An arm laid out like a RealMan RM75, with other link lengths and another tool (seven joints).
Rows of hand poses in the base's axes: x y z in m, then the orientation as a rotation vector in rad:
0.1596 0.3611 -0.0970 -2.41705 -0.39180 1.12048
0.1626 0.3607 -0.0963 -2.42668 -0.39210 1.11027
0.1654 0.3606 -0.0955 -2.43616 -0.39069 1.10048
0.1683 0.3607 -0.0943 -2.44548 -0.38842 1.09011
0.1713 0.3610 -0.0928 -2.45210 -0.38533 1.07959
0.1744 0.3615 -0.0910 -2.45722 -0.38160 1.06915
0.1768 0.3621 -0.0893 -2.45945 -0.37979 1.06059
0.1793 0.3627 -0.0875 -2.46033 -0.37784 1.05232
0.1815 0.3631 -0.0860 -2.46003 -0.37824 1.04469
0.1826 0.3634 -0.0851 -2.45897 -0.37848 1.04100
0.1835 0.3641 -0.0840 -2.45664 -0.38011 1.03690
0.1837 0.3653 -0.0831 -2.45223 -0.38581 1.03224
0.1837 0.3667 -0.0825 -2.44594 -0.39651 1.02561
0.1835 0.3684 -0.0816 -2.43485 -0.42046 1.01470
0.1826 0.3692 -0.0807 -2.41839 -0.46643 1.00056
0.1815 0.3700 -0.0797 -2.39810 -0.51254 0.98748
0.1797 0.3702 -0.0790 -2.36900 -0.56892 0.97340
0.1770 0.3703 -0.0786 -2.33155 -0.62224 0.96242
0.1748 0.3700 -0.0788 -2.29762 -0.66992 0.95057
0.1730 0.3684 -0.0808 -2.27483 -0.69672 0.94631
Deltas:
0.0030 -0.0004 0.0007 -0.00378 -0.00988 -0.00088
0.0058 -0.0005 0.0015 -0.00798 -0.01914 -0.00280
0.0087 -0.0004 0.0027 -0.01200 -0.02851 -0.00549
0.0117 -0.0001 0.0042 -0.01390 -0.03675 -0.00934
0.0148 0.0004 0.0060 -0.01472 -0.04424 -0.01391
0.0172 0.0010 0.0077 -0.01353 -0.04983 -0.01722
0.0197 0.0016 0.0095 -0.01136 -0.05471 -0.02083
0.0219 0.0020 0.0110 -0.00802 -0.05917 -0.02291
0.0230 0.0023 0.0119 -0.00562 -0.06098 -0.02408
0.0239 0.0030 0.0130 -0.00173 -0.06279 -0.02471
0.0241 0.0042 0.0139 0.00490 -0.06484 -0.02317
0.0241 0.0056 0.0145 0.01481 -0.06822 -0.01917
0.0239 0.0073 0.0154 0.03281 -0.07468 -0.00827
0.0230 0.0081 0.0163 0.06017 -0.08504 0.01611
0.0219 0.0089 0.0173 0.08984 -0.09348 0.04065
0.0201 0.0091 0.0180 0.12827 -0.10124 0.07116
0.0174 0.0092 0.0184 0.17143 -0.10358 0.09974
0.0152 0.0089 0.0182 0.21056 -0.10695 0.12551
0.0134 0.0073 0.0162 0.23452 -0.10601 0.14042

